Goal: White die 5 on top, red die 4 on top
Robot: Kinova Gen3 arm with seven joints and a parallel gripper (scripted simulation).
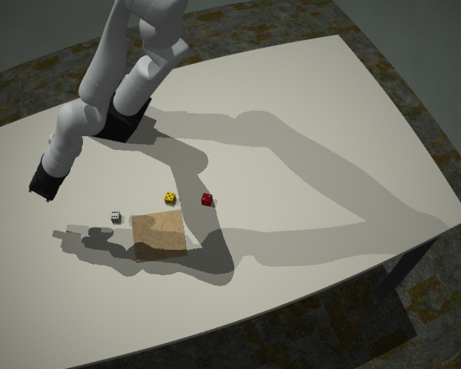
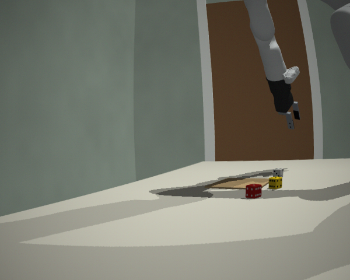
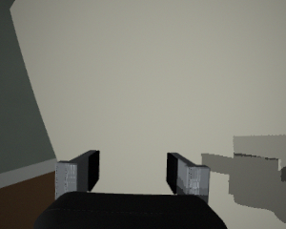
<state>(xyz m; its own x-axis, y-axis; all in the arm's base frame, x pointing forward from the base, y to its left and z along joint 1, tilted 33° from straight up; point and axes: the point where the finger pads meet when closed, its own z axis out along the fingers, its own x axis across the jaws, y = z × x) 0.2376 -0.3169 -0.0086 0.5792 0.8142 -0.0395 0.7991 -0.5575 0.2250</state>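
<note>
The white die lies 18 cm to the left of my hand, 15 cm below it and 4 cm ahead of it. Round my hand: red die: 43 cm to the left, 15 cm below, 7 cm ahead; then brown mat: 28 cm to the left, 17 cm below, 13 cm ahead; then yellow die: 34 cm to the left, 15 cm below, 3 cm ahead.
</note>
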